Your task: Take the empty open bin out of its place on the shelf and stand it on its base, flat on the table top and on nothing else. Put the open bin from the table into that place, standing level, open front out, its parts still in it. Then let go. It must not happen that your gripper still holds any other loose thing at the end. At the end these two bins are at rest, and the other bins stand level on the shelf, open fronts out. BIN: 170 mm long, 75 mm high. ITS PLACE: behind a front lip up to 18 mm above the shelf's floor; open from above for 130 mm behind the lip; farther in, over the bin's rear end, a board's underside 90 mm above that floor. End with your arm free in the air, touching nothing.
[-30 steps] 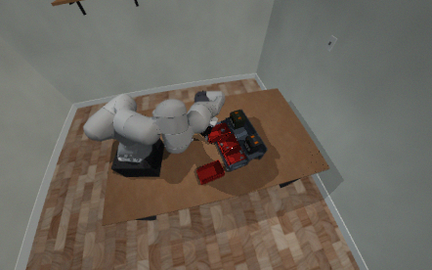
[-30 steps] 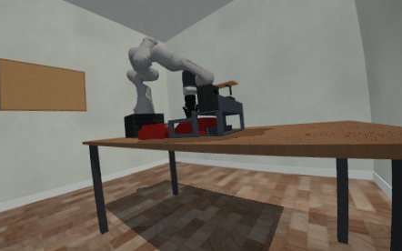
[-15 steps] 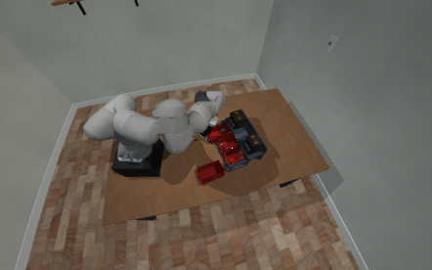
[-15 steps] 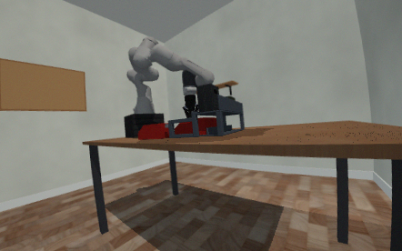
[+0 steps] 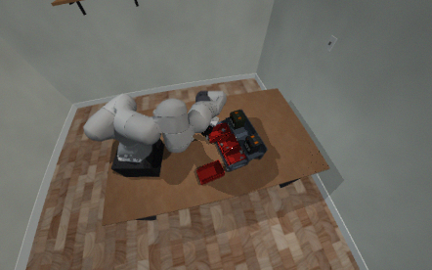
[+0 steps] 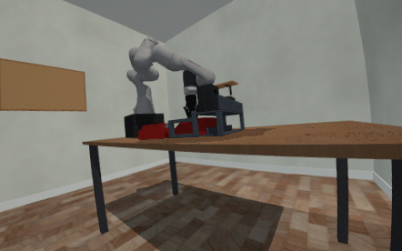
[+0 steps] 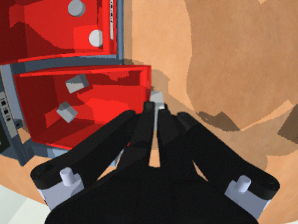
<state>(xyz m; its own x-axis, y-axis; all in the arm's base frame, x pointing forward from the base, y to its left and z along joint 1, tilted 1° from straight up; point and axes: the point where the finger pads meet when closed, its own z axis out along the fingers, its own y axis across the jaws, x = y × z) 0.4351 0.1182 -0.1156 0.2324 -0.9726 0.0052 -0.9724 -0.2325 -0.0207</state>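
Right now the grey shelf lip is 80 mm ahead of my hand, 100 mm to the right of it and 50 mm below it. Also, from my hand: black box 290 mm ahead, 170 mm to the right, 110 mm above.
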